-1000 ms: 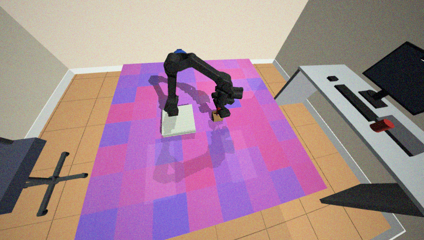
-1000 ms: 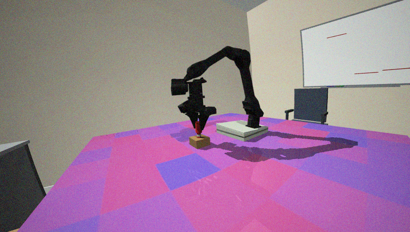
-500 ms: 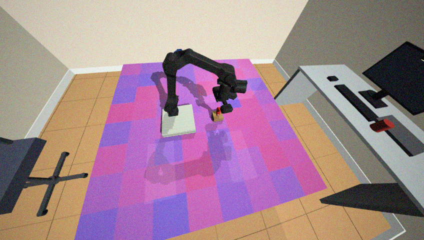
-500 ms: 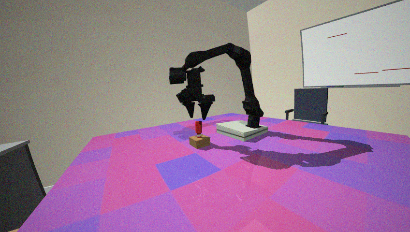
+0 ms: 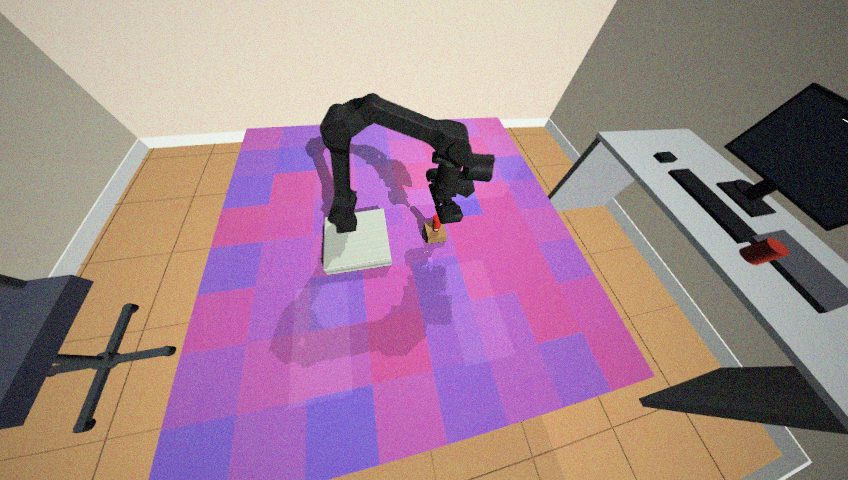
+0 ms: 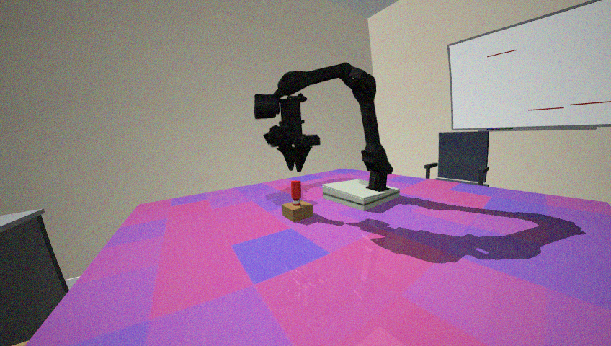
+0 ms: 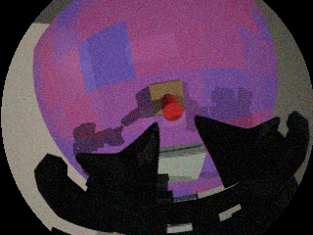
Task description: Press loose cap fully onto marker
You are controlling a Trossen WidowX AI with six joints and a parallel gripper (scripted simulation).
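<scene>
Now: the red cap 50 mm below my gripper tip. The rest, counted from my gripper tip: tan holder block 120 mm below.
</scene>
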